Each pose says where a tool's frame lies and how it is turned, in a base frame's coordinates. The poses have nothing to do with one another.
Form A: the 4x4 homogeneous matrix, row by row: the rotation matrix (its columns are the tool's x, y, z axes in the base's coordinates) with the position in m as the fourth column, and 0 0 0 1 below. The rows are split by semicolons.
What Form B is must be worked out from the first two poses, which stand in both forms.
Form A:
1: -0.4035 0.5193 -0.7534 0.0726; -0.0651 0.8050 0.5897 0.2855; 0.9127 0.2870 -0.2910 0.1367; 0 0 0 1
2: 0.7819 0.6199 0.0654 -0.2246; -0.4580 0.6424 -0.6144 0.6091; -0.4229 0.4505 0.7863 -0.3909; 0 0 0 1
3: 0.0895 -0.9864 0.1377 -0.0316; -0.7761 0.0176 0.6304 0.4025; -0.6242 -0.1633 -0.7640 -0.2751; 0 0 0 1
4: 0.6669 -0.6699 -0.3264 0.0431; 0.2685 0.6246 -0.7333 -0.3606; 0.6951 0.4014 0.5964 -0.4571; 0 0 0 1
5: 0.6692 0.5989 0.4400 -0.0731; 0.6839 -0.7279 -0.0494 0.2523; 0.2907 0.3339 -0.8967 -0.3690; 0 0 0 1
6: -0.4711 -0.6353 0.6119 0.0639; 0.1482 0.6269 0.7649 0.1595; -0.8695 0.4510 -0.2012 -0.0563; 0 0 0 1
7: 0.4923 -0.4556 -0.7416 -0.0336; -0.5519 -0.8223 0.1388 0.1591; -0.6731 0.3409 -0.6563 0.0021; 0 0 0 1
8: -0.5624 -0.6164 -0.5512 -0.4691; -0.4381 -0.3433 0.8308 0.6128; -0.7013 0.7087 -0.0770 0.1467; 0 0 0 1
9: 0.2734 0.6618 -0.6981 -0.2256; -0.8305 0.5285 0.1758 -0.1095; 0.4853 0.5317 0.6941 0.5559; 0 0 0 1
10: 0.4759 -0.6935 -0.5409 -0.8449; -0.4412 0.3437 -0.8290 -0.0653; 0.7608 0.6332 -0.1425 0.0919; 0 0 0 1
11: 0.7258 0.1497 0.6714 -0.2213; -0.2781 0.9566 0.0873 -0.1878; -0.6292 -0.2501 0.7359 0.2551; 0 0 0 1
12: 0.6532 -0.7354 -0.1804 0.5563; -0.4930 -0.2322 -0.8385 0.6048; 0.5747 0.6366 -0.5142 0.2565; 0 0 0 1
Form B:
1:
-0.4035 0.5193 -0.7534
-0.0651 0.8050 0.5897
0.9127 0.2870 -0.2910
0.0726 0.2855 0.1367

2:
0.7819 0.6199 0.0654
-0.4580 0.6424 -0.6144
-0.4229 0.4505 0.7863
-0.2246 0.6091 -0.3909

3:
0.0895 -0.9864 0.1377
-0.7761 0.0176 0.6304
-0.6242 -0.1633 -0.7640
-0.0316 0.4025 -0.2751

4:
0.6669 -0.6699 -0.3264
0.2685 0.6246 -0.7333
0.6951 0.4014 0.5964
0.0431 -0.3606 -0.4571

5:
0.6692 0.5989 0.4400
0.6839 -0.7279 -0.0494
0.2907 0.3339 -0.8967
-0.0731 0.2523 -0.3690

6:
-0.4711 -0.6353 0.6119
0.1482 0.6269 0.7649
-0.8695 0.4510 -0.2012
0.0639 0.1595 -0.0563

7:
0.4923 -0.4556 -0.7416
-0.5519 -0.8223 0.1388
-0.6731 0.3409 -0.6563
-0.0336 0.1591 0.0021

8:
-0.5624 -0.6164 -0.5512
-0.4381 -0.3433 0.8308
-0.7013 0.7087 -0.0770
-0.4691 0.6128 0.1467

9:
0.2734 0.6618 -0.6981
-0.8305 0.5285 0.1758
0.4853 0.5317 0.6941
-0.2256 -0.1095 0.5559

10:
0.4759 -0.6935 -0.5409
-0.4412 0.3437 -0.8290
0.7608 0.6332 -0.1425
-0.8449 -0.0653 0.0919

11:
0.7258 0.1497 0.6714
-0.2781 0.9566 0.0873
-0.6292 -0.2501 0.7359
-0.2213 -0.1878 0.2551

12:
0.6532 -0.7354 -0.1804
-0.4930 -0.2322 -0.8385
0.5747 0.6366 -0.5142
0.5563 0.6048 0.2565

